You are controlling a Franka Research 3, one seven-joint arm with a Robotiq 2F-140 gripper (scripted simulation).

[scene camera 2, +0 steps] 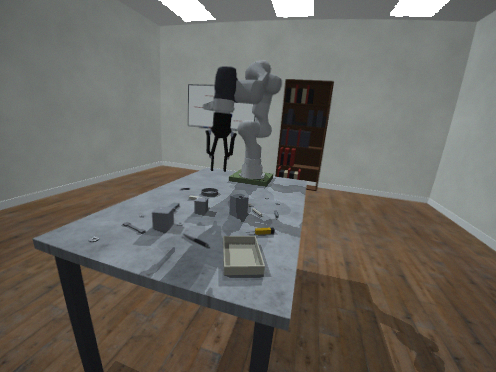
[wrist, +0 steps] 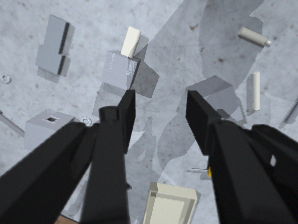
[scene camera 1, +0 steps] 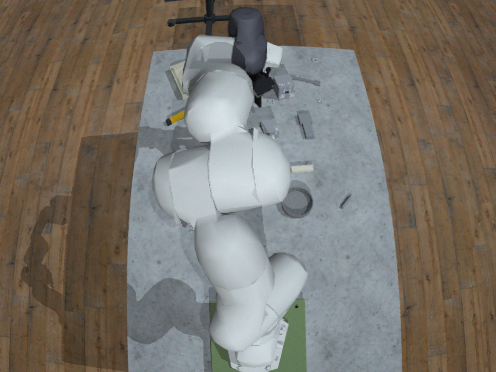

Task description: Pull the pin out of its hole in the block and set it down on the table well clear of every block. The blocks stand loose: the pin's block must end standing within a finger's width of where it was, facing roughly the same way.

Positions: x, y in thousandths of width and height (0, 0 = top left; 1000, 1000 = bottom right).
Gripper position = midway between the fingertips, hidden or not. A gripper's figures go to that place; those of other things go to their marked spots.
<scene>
My gripper (wrist: 539, 462) is 17 cm from the lens. A grey block (wrist: 401, 315): 31 cm from the lens.
</scene>
